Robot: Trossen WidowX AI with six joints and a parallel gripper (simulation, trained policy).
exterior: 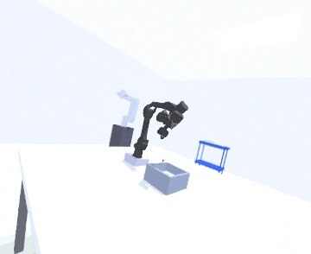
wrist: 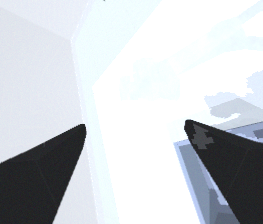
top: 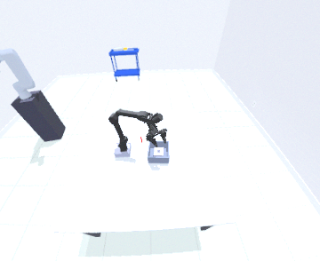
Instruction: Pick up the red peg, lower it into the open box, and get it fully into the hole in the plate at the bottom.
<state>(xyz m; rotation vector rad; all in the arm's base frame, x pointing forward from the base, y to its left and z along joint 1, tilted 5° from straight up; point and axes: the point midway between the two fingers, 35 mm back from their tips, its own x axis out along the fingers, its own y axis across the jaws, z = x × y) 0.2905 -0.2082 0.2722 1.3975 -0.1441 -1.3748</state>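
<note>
The red peg lies 14 cm behind my gripper tip, 31 cm to the left of it and 26 cm below it. Also, from my gripper tip: grey-blue box 12 cm to the left, 27 cm below.
</note>
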